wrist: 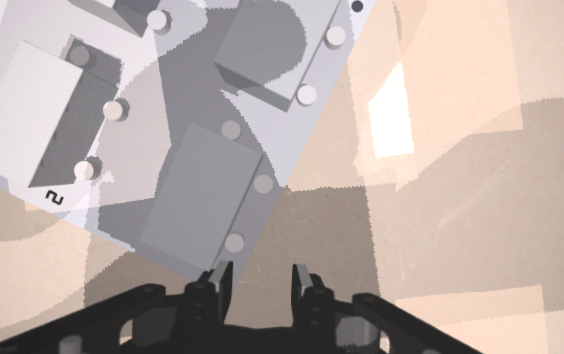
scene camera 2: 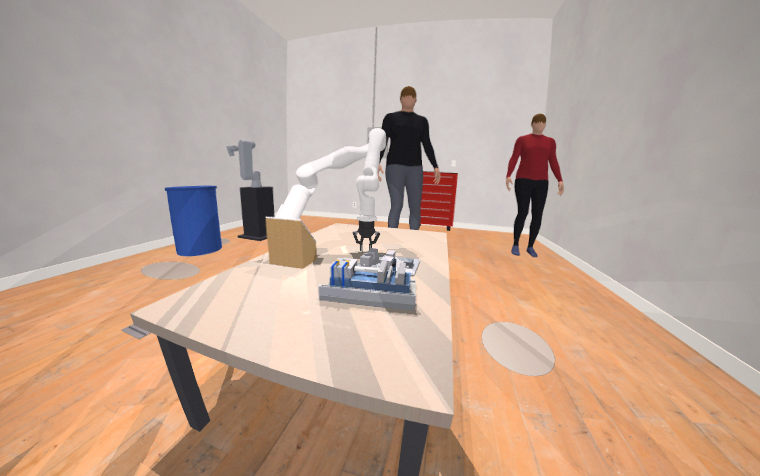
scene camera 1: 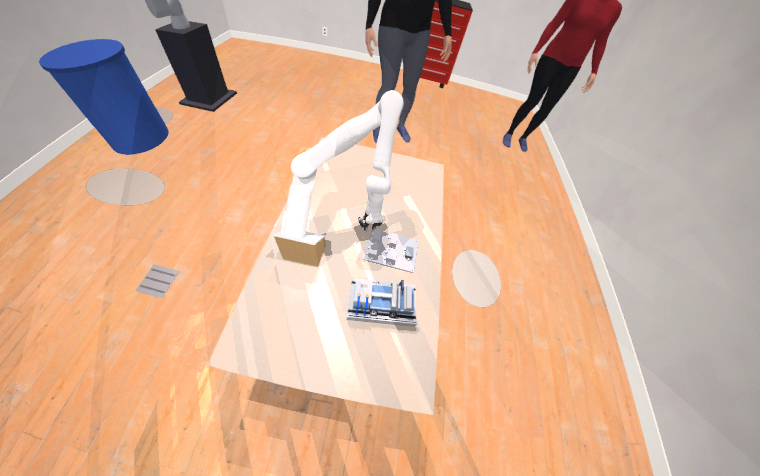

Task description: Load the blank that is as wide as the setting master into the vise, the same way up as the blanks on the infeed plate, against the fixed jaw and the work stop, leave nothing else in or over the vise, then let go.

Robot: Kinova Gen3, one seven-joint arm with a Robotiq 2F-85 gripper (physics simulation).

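Pixels of known places: gripper, fingertip midpoint: (wrist: 262,280) (scene camera 2: 365,251) (scene camera 1: 369,229); arm's base at its link origin: (scene camera 2: 285,225) (scene camera 1: 293,234).
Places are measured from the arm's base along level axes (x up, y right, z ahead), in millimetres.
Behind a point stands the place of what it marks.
Note:
My gripper (scene camera 1: 370,223) @[x -148, y -235, z 288 mm] (scene camera 2: 366,247) @[x -148, y -235, z 288 mm] (wrist: 262,280) @[x -148, y -235, z 288 mm] points down, its fingers partly open with nothing between them. It is above the near edge of the infeed plate (scene camera 1: 402,265) @[x -159, y -90, z 497 mm] (wrist: 185,90) @[x -159, y -162, z 374 mm]. In the wrist view a flat grey blank (wrist: 200,195) @[x -123, y -205, z 334 mm] lies just ahead of the left finger, against round pins. A taller blank (wrist: 265,40) @[x -123, y -128, z 341 mm] sits farther up the plate, and a light blank (wrist: 35,95) @[x -123, y -199, z 421 mm] stands at the left near a "2" mark. The vise (scene camera 1: 381,305) @[x -107, y 152, z 439 mm] (scene camera 2: 364,278) @[x -107, y 146, z 432 mm], blue with grey jaws, stands apart from the gripper. I cannot tell which part there is the setting master.
The vise stands on a grey base (scene camera 2: 367,297) @[x -138, y 209, z 467 mm]. Two blue uprights (scene camera 1: 357,305) @[x -59, y 196, z 343 mm] (scene camera 1: 366,306) @[x -58, y 190, z 379 mm] with yellow tops stand at its left side. The robot's wooden mounting block (scene camera 1: 301,250) @[x -35, y 43, z 48 mm] (scene camera 2: 289,242) @[x -58, y 43, z 55 mm] is left of the plate. Two people stand beyond the table (scene camera 1: 314,358).

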